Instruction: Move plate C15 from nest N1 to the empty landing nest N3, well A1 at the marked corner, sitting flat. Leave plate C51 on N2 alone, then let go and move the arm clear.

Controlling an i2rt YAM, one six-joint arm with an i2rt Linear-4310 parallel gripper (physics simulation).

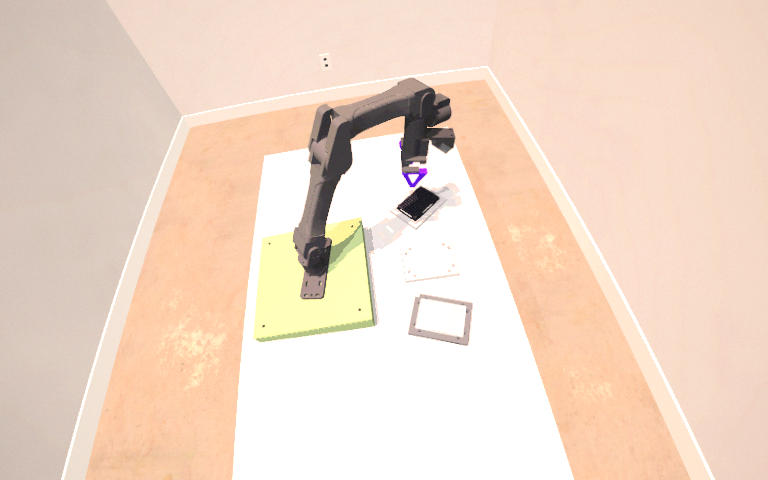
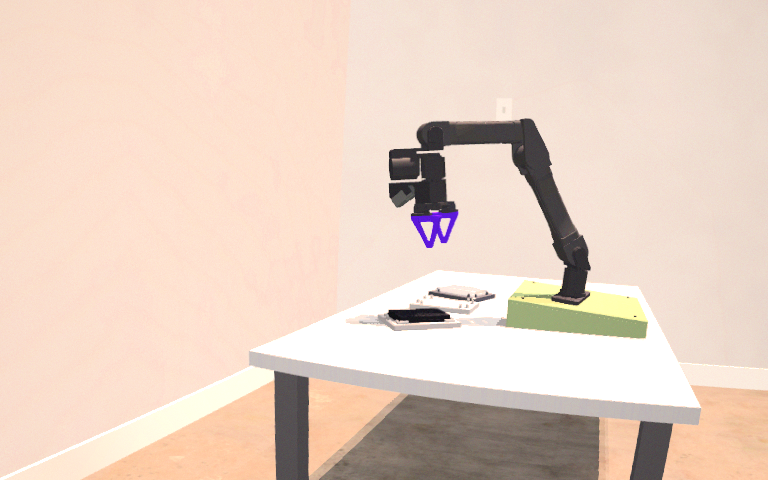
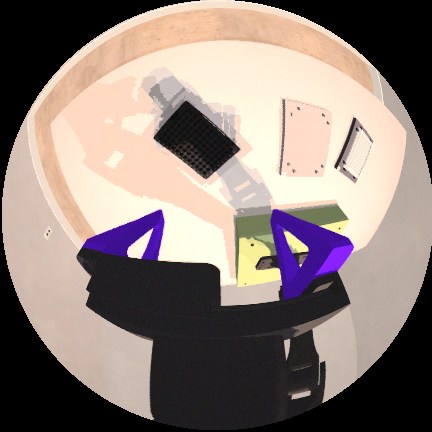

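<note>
A black well plate (image 1: 418, 203) (image 2: 419, 315) (image 3: 196, 140) rests on a white nest (image 1: 416, 224) (image 2: 424, 325) and looks flat. Beside it lies the empty white nest (image 1: 430, 266) (image 2: 441, 307) (image 3: 307, 140) with small corner pins. Beyond that, a white plate (image 1: 441, 318) (image 2: 461, 292) (image 3: 359, 151) sits on a grey nest (image 1: 414, 318) (image 2: 487, 296). Plate names, nest numbers and the A1 corner mark cannot be read. My gripper (image 1: 407, 171) (image 2: 436, 244) (image 3: 217, 214) is open and empty, with purple fingers wide apart, well above the table near the black plate.
The arm stands on a thick yellow-green base block (image 1: 345, 283) (image 2: 583, 322) (image 3: 245, 270), beside the row of nests on the white table (image 1: 396, 407) (image 2: 481, 362). The arm's shadow falls around the black plate. Walls stand beyond the table.
</note>
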